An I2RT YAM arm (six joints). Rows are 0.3 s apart.
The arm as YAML. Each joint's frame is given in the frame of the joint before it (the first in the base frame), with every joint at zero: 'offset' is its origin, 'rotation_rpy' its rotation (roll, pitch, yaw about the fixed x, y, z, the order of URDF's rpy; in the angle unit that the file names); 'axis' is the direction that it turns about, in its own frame. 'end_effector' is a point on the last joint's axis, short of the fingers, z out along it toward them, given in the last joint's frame.
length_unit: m
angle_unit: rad
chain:
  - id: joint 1
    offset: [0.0, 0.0, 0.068]
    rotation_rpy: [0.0, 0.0, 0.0]
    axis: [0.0, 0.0, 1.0]
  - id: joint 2
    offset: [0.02, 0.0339, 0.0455]
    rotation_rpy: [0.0, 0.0, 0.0]
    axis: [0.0, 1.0, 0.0]
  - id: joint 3
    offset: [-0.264, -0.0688, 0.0]
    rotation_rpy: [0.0, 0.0, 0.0]
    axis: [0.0, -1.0, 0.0]
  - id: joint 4
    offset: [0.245, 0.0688, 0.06]
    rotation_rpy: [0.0, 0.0, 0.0]
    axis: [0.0, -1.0, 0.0]
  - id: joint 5
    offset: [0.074, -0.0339, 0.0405]
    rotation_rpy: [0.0, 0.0, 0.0]
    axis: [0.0, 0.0, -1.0]
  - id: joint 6
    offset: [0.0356, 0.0, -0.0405]
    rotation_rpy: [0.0, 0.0, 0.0]
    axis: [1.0, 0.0, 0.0]
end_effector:
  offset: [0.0, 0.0, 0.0]
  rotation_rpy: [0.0, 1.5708, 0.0]
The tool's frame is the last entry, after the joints.
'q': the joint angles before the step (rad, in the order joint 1, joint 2, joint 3, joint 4, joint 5, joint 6). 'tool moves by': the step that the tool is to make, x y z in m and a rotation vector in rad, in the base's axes. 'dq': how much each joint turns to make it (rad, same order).
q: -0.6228 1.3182 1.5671 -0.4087 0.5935 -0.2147
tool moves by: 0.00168 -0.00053 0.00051 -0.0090 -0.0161 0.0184
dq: 0.0000 0.0010 -0.0054 0.0252 -0.0185 -0.0008
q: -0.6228 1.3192 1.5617 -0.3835 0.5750 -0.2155
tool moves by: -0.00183 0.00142 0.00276 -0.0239 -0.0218 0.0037
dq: 0.0000 -0.0115 -0.0124 0.0371 -0.0028 -0.0085
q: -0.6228 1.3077 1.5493 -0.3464 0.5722 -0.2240
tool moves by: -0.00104 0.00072 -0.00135 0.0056 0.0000 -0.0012
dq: 0.0000 -0.0053 -0.0068 -0.0048 0.0007 0.0055
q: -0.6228 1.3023 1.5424 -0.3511 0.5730 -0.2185
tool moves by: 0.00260 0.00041 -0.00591 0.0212 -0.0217 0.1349
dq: -0.0098 -0.0109 -0.0314 0.0182 -0.1472 0.0154
